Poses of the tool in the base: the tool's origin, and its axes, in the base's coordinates. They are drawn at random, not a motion.
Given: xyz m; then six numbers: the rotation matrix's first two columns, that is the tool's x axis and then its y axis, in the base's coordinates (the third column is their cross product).
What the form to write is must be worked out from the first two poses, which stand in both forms.
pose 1, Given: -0.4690, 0.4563, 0.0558, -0.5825, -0.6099, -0.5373, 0.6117, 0.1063, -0.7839
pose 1, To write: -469.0, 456.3, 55.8, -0.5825, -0.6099, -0.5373, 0.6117, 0.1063, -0.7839
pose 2, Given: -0.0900, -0.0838, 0.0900, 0.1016, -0.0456, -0.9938, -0.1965, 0.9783, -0.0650
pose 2, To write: -90.0, -83.8, 90.0, 0.1016, -0.0456, -0.9938, -0.1965, 0.9783, -0.0650
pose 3, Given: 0.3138, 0.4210, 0.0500, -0.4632, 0.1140, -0.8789, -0.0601, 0.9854, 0.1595
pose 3, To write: 313.8, 421.0, 50.0, -0.4632, 0.1140, -0.8789, -0.0601, 0.9854, 0.1595
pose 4, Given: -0.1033, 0.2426, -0.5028, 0.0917, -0.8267, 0.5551, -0.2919, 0.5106, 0.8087
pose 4, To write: -103.3, 242.6, -502.8, 0.0917, -0.8267, 0.5551, -0.2919, 0.5106, 0.8087
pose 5, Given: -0.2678, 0.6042, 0.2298, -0.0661, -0.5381, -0.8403, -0.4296, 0.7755, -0.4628
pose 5, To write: -267.8, 604.2, 229.8, -0.0661, -0.5381, -0.8403, -0.4296, 0.7755, -0.4628
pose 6, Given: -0.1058, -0.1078, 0.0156, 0.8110, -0.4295, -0.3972, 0.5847, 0.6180, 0.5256
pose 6, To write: -105.8, -107.8, 15.6, 0.8110, -0.4295, -0.3972, 0.5847, 0.6180, 0.5256
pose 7, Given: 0.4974, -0.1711, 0.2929, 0.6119, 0.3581, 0.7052, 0.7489, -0.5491, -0.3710
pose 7, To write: 497.4, -171.1, 292.9, 0.6119, 0.3581, 0.7052, 0.7489, -0.5491, -0.3710
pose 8, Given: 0.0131, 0.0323, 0.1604, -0.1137, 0.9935, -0.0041, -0.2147, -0.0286, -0.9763
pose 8, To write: 13.1, 32.3, 160.4, -0.1137, 0.9935, -0.0041, -0.2147, -0.0286, -0.9763
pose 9, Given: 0.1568, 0.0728, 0.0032, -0.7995, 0.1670, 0.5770, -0.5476, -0.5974, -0.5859
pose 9, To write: 156.8, 72.8, 3.2, -0.7995, 0.1670, 0.5770, -0.5476, -0.5974, -0.5859
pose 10, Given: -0.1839, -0.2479, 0.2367, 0.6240, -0.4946, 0.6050, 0.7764, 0.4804, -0.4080
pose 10, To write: -183.9, -247.9, 236.7, 0.6240, -0.4946, 0.6050, 0.7764, 0.4804, -0.4080
